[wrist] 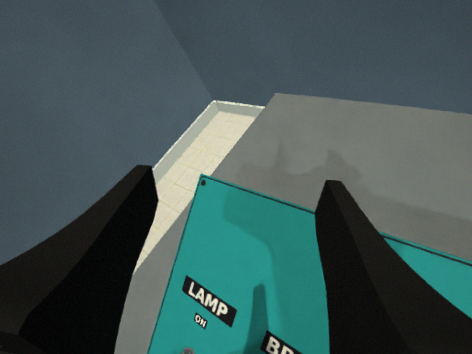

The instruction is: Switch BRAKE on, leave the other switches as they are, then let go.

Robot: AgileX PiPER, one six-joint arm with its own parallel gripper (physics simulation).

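Note:
The teal switch panel (240,225) lies on the grey table, its far left corner between my fingers in the wrist view. The LAMP label (209,301) is at the lower middle, with a small ON mark (200,320) under it. The top of a grey round part (188,351) shows below that mark at the bottom edge. Part of a second label (280,345), reading "BR", shows at the bottom edge to the right; its switch does not show. My gripper (236,190) is open, its two black fingers wide apart with nothing between them, above the panel.
The grey table (380,140) extends behind and beside the panel, with shadows of the arm on it. A pale tiled floor (215,135) shows past the table's left edge, and blue-grey walls (90,90) stand beyond. A dark screw (203,183) sits at the panel's corner.

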